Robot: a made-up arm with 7 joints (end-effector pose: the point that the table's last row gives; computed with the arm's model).
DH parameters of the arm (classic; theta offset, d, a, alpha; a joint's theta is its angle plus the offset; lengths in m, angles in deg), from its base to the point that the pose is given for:
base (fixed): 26.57 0 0.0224 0
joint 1: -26.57 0.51 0.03 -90
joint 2: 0 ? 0 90
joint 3: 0 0.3 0.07 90
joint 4: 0 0.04 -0.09 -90
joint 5: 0 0.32 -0.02 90
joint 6: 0 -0.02 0.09 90
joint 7: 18.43 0 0.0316 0
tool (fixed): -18.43 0.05 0 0
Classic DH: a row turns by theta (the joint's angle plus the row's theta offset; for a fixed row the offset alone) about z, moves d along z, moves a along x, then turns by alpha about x.
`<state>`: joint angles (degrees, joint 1 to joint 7).
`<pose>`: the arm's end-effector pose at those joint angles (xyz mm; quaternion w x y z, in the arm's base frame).
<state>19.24 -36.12 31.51 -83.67 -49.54 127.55 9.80</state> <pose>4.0 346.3 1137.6 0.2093 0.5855 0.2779 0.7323</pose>
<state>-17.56 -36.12 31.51 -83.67 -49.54 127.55 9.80</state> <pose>208.6 288.9 1137.6 0.4297 0.6433 0.0788 0.6288</pose>
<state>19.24 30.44 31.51 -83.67 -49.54 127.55 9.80</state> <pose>510.3 523.0 699.4 0.1369 0.8310 0.4731 0.2586</pose>
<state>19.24 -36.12 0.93 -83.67 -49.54 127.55 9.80</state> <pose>144.0 128.6 1181.7 0.2577 0.6922 0.0466 0.6725</pose>
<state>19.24 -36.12 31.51 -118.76 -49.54 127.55 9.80</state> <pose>167.0 413.7 923.6 0.3317 0.6882 0.4026 0.5043</pose>
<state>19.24 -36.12 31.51 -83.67 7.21 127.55 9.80</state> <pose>20.7 310.6 1168.0 0.2275 -0.7203 -0.3334 -0.5642</pose>
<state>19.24 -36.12 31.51 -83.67 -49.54 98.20 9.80</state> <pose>63.0 324.8 1121.2 0.2971 0.7402 0.1850 0.5742</pose>
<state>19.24 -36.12 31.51 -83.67 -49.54 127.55 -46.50</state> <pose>4.6 365.4 1114.7 0.5300 0.3851 0.5212 0.5469</pose>
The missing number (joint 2, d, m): 0.06
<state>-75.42 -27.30 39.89 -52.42 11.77 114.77 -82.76</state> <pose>283.7 120.2 1214.8 0.5767 0.6434 0.3986 0.3074</pose>
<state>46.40 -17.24 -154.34 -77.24 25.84 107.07 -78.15</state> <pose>-237.0 -469.5 868.8 0.1350 0.9046 -0.2973 0.2741</pose>
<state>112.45 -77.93 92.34 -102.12 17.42 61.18 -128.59</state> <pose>-345.5 -402.1 523.3 0.5548 -0.7367 0.3839 0.0457</pose>
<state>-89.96 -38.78 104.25 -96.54 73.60 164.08 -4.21</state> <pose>587.0 201.1 832.6 0.2274 -0.8424 0.1259 -0.4720</pose>
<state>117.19 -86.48 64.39 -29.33 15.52 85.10 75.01</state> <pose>94.6 -668.1 684.9 0.7305 -0.0422 -0.6807 -0.0348</pose>
